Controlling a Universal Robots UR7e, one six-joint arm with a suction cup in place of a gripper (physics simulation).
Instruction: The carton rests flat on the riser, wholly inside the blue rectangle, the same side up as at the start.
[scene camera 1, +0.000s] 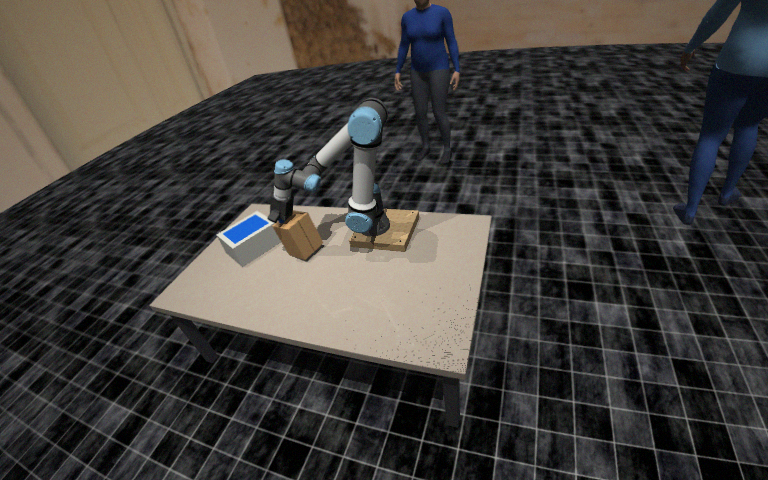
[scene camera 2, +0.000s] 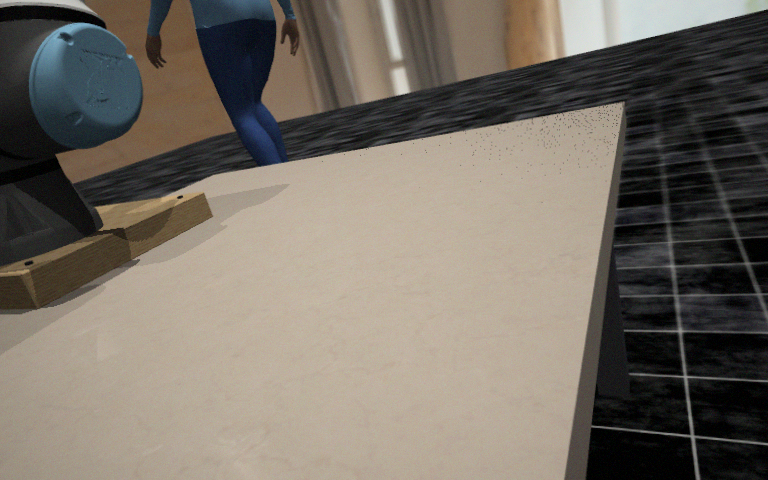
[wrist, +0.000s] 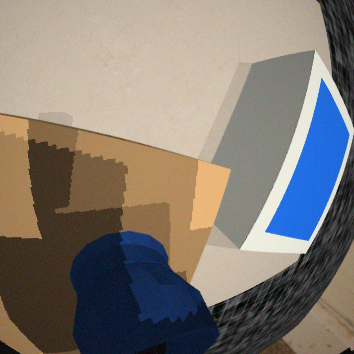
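Pixels of known places: hand, its tool point: (scene camera 1: 280, 222) (wrist: 149, 256); arm's base, origin of its link: (scene camera 1: 374, 226) (scene camera 2: 40, 244).
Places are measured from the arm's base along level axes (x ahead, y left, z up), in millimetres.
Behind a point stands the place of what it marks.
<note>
The brown carton (scene camera 1: 300, 237) {y -309, x 169, z 86 mm} (wrist: 151, 182) {y -419, x 141, z 140 mm} stands tilted on the table (scene camera 1: 353, 305) {y -27, x 467, z -43 mm} (wrist: 140, 53) {y -467, x 238, z -42 mm}, right beside the riser. The riser (scene camera 1: 250, 251) {y -604, x 162, z 10 mm} (wrist: 260, 147) {y -560, x 102, z 40 mm} is a white block near the table's far left corner, with the blue rectangle (scene camera 1: 246, 228) {y -646, x 59, z 78 mm} (wrist: 312, 168) {y -620, x 71, z 78 mm} on its top and nothing on it. My suction cup (scene camera 1: 277, 221) {y -412, x 112, z 137 mm} (wrist: 137, 267) presses on the carton's upper face, near the edge that faces the riser. In the wrist view the carton's corner overlaps the riser's grey side wall. I cannot tell whether the carton's base touches the table.
The arm's base stands on a wooden plate (scene camera 1: 399, 227) {y 124, x 15, z 0 mm} (scene camera 2: 141, 222) {y 39, x 125, z -5 mm} at the back of the table (scene camera 2: 374, 310) {y -208, x 500, z -42 mm}. A person in blue (scene camera 1: 428, 67) (scene camera 2: 239, 67) stands on the floor behind the table, and another (scene camera 1: 695, 175) is at the right edge.
</note>
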